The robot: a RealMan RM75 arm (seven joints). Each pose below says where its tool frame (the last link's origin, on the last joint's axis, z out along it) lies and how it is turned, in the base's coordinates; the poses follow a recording.
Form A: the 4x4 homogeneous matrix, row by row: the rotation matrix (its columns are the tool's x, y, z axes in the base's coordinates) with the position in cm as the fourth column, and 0 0 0 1 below. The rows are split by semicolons.
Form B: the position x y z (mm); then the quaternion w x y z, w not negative. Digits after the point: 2 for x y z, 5 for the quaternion.
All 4 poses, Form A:
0.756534 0.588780 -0.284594 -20.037; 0.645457 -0.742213 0.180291 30.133; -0.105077 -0.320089 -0.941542 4.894; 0 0 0 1
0.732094 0.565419 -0.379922 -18.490; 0.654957 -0.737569 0.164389 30.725; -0.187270 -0.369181 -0.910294 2.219; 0 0 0 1
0.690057 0.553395 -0.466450 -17.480; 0.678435 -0.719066 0.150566 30.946; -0.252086 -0.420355 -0.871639 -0.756; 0 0 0 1
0.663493 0.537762 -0.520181 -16.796; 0.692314 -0.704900 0.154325 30.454; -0.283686 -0.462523 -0.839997 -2.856; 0 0 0 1
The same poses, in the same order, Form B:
-200.37 301.33 48.94 0.13489 -0.92740 -0.33271 0.10504
-184.90 307.25 22.19 0.14511 -0.91923 -0.33190 0.15426
-174.80 309.46 -7.56 0.15760 -0.90564 -0.34004 0.19835
-167.96 304.54 -28.56 0.17219 -0.89560 -0.34337 0.22439

